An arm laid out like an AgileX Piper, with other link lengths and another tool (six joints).
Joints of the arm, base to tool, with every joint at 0 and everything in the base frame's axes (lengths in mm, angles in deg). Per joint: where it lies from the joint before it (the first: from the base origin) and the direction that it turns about. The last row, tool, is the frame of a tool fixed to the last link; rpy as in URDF.
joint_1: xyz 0 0 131.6 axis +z
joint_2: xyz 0 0 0 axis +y
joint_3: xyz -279.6 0 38.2 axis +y
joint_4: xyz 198.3 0 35 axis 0.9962 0 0.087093
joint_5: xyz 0 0 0 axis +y
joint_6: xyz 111.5 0 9.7 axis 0.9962 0 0.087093
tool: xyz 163.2 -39 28.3 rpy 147.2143 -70.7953 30.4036
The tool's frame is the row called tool.
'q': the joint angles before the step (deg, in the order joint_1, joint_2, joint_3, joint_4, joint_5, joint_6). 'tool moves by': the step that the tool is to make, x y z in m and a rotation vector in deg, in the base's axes. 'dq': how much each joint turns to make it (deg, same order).
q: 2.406 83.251 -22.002 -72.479 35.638 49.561
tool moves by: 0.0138 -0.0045 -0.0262 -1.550 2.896 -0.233
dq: 0.003 10.951 -0.862 -10.661 -0.171 12.499
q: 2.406 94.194 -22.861 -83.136 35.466 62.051
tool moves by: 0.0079 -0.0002 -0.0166 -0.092 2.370 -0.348
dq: -0.009 5.849 -2.357 -1.265 -0.003 1.942
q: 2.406 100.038 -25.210 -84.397 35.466 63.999
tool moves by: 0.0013 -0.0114 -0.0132 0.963 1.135 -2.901
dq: -3.388 3.961 -2.694 -0.188 -1.092 0.069
